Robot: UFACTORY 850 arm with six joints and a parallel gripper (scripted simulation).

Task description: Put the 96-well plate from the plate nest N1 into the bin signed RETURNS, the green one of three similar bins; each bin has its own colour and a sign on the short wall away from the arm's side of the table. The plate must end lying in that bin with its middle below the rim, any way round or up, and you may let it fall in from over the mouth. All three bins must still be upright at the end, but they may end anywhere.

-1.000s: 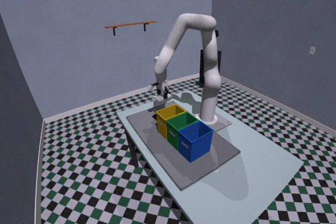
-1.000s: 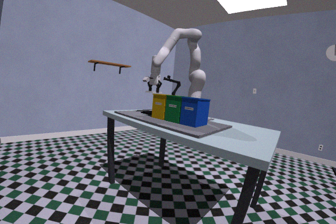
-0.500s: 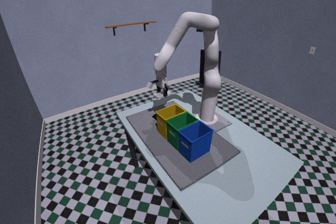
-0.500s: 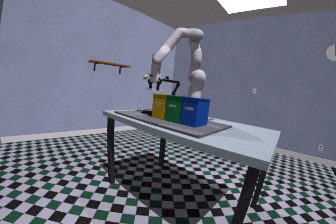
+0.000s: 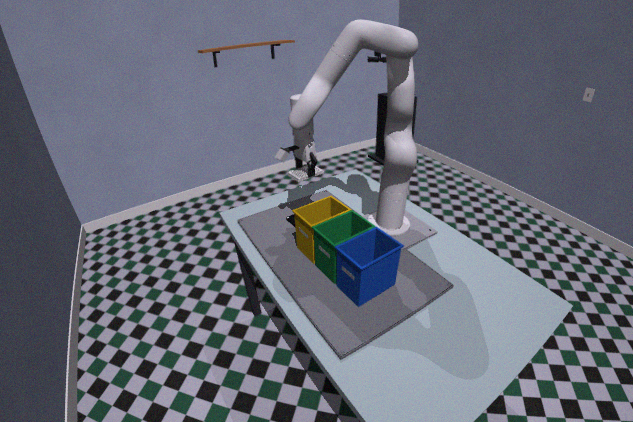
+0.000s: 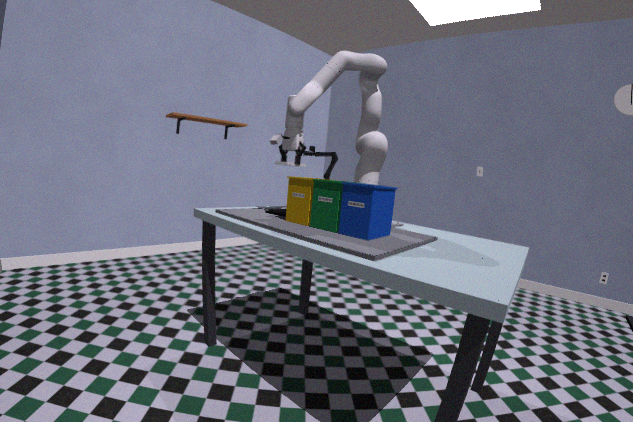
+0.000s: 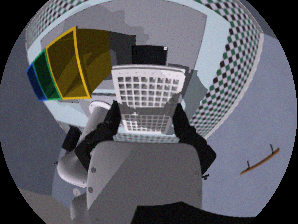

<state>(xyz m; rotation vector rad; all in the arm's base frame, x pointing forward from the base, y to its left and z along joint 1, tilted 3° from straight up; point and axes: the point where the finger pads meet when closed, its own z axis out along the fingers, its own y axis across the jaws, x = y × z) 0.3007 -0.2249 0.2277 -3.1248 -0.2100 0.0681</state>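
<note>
My gripper is now 3 cm short of the green bin, 34 cm to the right of it and 16 cm above it. Round my hand: white 96-well plate 1 cm below; then yellow bin 4 cm ahead, 21 cm to the left, 16 cm below; then dark plate nest 24 cm below.
</note>
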